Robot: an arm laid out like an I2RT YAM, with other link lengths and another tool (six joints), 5 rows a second.
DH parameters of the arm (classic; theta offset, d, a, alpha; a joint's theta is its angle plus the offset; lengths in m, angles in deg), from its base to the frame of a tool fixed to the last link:
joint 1: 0 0.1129 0.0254 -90
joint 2: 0 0 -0.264 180
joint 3: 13.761 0 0.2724 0
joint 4: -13.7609 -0.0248 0.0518 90
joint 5: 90 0.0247 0 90
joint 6: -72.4 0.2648 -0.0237 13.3
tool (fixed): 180 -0.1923 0 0
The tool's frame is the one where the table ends.
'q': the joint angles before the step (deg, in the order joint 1, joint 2, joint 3, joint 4, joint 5, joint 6). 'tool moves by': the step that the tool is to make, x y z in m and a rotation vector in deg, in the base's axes. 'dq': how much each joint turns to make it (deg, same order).
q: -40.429, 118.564, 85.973, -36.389, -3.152, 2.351
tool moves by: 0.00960, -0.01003, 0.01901, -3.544, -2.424, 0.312
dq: 0.045, -0.525, 3.361, 0.225, 0.932, -0.688
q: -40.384, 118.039, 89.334, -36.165, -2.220, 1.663
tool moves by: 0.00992, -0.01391, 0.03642, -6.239, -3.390, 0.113
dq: -0.045, -1.566, 5.036, -0.002, 2.169, -1.354
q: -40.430, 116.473, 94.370, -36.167, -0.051, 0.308
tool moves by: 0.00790, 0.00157, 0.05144, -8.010, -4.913, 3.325
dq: 1.332, -4.994, 2.571, 1.371, 1.253, -3.388
